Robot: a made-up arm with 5 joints. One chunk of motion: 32 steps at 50 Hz.
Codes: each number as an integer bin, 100 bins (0 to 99) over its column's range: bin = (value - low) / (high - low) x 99, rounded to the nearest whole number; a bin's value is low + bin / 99 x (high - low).
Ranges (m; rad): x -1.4..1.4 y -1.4..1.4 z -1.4..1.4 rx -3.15..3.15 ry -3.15..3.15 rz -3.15..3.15
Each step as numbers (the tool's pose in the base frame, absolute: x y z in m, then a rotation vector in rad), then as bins.
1 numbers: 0.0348 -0.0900 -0.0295 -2.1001 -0.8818 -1.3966
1 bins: 51 46 48 16 36 28
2 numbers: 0.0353 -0.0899 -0.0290 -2.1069 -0.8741 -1.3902
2 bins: 51 46 48 16 36 28
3 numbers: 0.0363 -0.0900 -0.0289 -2.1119 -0.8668 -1.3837
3 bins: 51 46 48 16 36 28
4 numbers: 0.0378 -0.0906 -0.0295 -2.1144 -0.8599 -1.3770
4 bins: 51 46 48 16 36 28
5 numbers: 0.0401 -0.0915 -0.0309 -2.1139 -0.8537 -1.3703
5 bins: 51 46 48 16 36 28
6 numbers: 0.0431 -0.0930 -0.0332 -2.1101 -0.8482 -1.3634
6 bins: 51 46 48 16 36 28
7 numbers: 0.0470 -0.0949 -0.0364 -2.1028 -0.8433 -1.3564
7 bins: 51 46 48 16 36 28
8 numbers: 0.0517 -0.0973 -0.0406 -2.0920 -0.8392 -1.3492
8 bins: 51 46 48 17 36 28
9 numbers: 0.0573 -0.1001 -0.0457 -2.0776 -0.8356 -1.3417
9 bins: 52 46 48 17 36 28
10 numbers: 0.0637 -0.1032 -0.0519 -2.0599 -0.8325 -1.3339
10 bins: 52 46 48 17 36 29
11 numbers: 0.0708 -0.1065 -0.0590 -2.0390 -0.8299 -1.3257
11 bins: 52 46 47 17 36 29
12 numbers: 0.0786 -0.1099 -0.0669 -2.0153 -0.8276 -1.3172
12 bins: 52 46 47 18 36 29
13 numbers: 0.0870 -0.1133 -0.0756 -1.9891 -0.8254 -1.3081
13 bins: 53 45 47 18 37 29
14 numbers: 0.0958 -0.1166 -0.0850 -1.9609 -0.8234 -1.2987
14 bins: 53 45 46 19 37 29
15 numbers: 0.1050 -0.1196 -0.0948 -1.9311 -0.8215 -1.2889
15 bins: 53 45 46 19 37 29
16 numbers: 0.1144 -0.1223 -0.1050 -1.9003 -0.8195 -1.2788
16 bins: 54 45 46 20 37 29
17 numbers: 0.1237 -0.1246 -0.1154 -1.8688 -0.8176 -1.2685
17 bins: 54 45 45 20 37 30
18 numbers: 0.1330 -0.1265 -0.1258 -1.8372 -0.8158 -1.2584
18 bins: 54 45 45 21 37 30
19 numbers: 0.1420 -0.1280 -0.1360 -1.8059 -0.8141 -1.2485
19 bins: 55 45 45 21 37 30
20 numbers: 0.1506 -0.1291 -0.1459 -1.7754 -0.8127 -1.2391
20 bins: 55 45 44 22 37 30
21 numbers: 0.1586 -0.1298 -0.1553 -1.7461 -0.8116 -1.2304
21 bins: 55 45 44 22 37 30
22 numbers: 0.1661 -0.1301 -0.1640 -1.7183 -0.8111 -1.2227
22 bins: 55 45 44 22 37 30
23 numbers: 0.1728 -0.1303 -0.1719 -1.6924 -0.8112 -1.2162
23 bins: 56 45 43 23 37 30
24 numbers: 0.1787 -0.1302 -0.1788 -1.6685 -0.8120 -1.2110
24 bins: 56 45 43 23 37 30
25 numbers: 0.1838 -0.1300 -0.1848 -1.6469 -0.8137 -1.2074
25 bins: 56 45 43 24 37 31
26 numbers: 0.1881 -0.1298 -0.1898 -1.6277 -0.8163 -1.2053
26 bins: 56 45 43 24 37 31
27 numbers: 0.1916 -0.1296 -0.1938 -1.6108 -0.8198 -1.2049
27 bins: 56 45 43 24 37 31
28 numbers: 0.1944 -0.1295 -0.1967 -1.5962 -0.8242 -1.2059
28 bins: 56 45 43 24 37 31
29 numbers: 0.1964 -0.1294 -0.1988 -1.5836 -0.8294 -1.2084
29 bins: 56 45 42 25 36 31
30 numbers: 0.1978 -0.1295 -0.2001 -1.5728 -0.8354 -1.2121
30 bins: 56 45 42 25 36 30
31 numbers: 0.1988 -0.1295 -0.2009 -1.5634 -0.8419 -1.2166
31 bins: 57 45 42 25 36 30
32 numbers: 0.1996 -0.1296 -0.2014 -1.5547 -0.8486 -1.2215
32 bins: 57 45 42 25 36 30
